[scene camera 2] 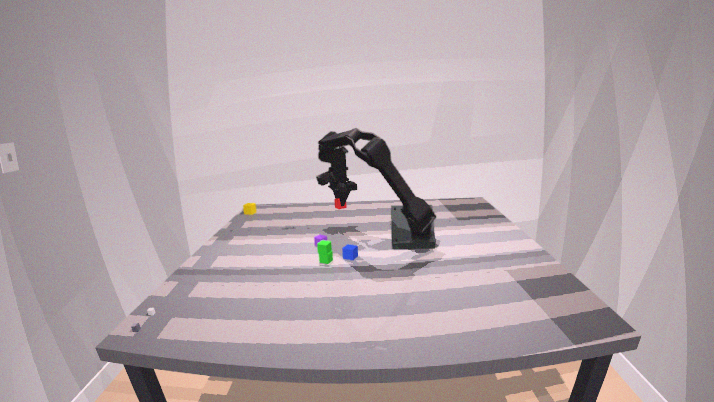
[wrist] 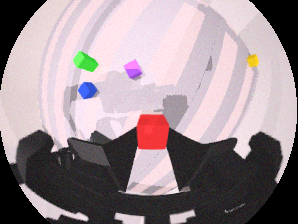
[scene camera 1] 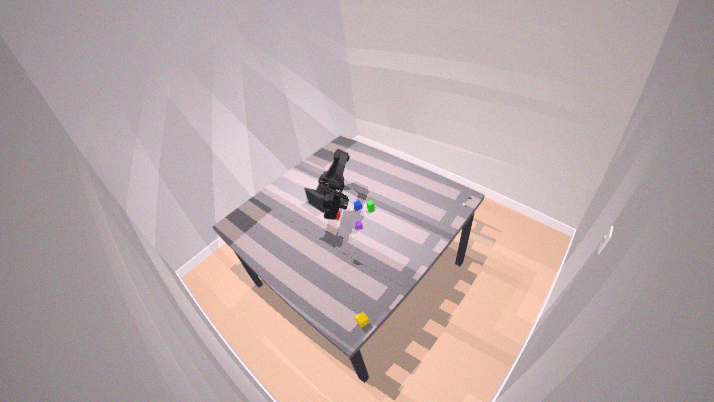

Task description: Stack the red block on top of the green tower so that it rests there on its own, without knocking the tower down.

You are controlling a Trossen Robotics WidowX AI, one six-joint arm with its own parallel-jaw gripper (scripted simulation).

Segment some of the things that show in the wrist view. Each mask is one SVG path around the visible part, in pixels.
The gripper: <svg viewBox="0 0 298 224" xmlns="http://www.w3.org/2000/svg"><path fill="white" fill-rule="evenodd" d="M15 153L23 183L36 196L39 194L41 200L44 198L65 212L88 216L86 221L65 214L57 220L45 217L51 224L124 224L114 218L117 212L144 217L144 224L170 224L169 216L194 210L196 217L185 217L186 221L178 224L246 224L278 185L275 177L283 163L281 141L263 131L250 136L247 145L251 151L243 160L234 152L237 137L202 144L169 128L166 148L180 193L148 196L126 193L138 147L137 125L108 144L68 137L74 159L67 172L51 153L55 141L41 129L21 137Z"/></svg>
A red block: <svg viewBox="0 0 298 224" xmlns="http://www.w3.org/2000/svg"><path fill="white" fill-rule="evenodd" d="M140 115L137 124L138 149L166 149L166 139L168 139L168 129L170 127L166 117L162 115Z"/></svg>
